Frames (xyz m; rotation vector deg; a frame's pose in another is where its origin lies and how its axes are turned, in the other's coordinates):
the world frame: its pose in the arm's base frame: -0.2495 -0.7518 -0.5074 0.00 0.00 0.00
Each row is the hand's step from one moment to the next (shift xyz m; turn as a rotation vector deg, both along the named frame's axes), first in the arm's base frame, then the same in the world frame.
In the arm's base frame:
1: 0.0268 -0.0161 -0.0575 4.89 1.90 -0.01
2: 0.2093 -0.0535 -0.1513 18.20 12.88 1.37
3: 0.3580 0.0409 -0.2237 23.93 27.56 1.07
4: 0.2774 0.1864 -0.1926 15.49 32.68 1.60
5: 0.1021 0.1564 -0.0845 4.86 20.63 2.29
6: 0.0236 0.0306 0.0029 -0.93 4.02 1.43
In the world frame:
1: 0.0268 -0.0161 -0.0575 4.89 1.90 -0.01
2: 0.2093 -0.0535 -0.1513 18.20 12.88 1.37
3: 0.3580 0.0409 -0.2237 23.93 27.56 1.07
4: 0.2774 0.1864 -0.1926 15.49 32.68 1.60
5: 0.1021 0.1564 -0.0845 4.86 20.63 2.29
6: 0.0236 0.0306 0.0029 -0.93 4.02 1.43

